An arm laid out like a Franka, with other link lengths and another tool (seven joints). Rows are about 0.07 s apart.
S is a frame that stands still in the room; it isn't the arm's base.
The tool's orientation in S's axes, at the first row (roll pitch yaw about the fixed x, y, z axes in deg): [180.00, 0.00, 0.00]
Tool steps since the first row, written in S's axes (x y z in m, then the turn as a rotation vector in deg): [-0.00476, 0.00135, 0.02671, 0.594, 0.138, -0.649]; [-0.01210, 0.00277, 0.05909, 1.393, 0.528, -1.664]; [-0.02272, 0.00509, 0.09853, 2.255, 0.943, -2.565]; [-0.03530, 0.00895, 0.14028, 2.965, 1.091, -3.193]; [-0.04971, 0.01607, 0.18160, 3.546, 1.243, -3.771]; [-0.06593, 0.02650, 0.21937, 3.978, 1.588, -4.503]
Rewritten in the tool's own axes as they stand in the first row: [-0.00476, -0.00135, -0.02671, 0.594, -0.138, 0.649]; [-0.01210, -0.00277, -0.05909, 1.393, -0.528, 1.664]; [-0.02272, -0.00509, -0.09853, 2.255, -0.943, 2.565]; [-0.03530, -0.00895, -0.14028, 2.965, -1.091, 3.193]; [-0.04971, -0.01607, -0.18160, 3.546, -1.243, 3.771]; [-0.06593, -0.02650, -0.21937, 3.978, -1.588, 4.503]
